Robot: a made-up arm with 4 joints. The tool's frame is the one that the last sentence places.
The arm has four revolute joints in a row. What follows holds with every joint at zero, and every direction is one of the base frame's.
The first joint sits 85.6 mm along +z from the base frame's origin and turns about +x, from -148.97 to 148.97 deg.
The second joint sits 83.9 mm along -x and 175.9 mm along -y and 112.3 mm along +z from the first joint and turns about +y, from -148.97 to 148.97 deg.
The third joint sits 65 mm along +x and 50.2 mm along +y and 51.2 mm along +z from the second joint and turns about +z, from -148.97 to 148.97 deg.
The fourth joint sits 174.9 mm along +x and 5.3 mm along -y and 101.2 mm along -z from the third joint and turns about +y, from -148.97 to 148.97 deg.
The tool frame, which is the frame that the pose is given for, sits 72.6 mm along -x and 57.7 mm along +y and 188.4 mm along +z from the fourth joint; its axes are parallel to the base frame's.
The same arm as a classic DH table. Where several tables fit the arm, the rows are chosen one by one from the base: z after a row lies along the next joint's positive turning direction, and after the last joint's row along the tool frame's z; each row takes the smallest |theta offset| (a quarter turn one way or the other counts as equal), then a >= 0, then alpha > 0; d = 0 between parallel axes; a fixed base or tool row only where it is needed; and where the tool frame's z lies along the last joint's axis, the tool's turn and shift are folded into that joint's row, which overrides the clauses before.
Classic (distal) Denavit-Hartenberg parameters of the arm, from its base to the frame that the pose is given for. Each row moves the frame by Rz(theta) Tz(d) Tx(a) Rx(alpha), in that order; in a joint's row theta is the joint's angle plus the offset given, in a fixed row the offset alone. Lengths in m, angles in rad.
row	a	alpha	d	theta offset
base (fixed)	0	1.5708	0.0856	1.5708
joint 1	0.1123	1.5708	-0.0839	1.5708
joint 2	0.065	1.5708	-0.1257	1.5708
joint 3	0.1749	-1.5708	-0.05	0
joint 4	-0.0726	1.5708	0.0524	0
tool (fixed)	0	0	0.1884	0
Joint limits (rad, base to tool): -2.6..2.6 -2.6..2.6 -2.6..2.6 -2.6..2.6

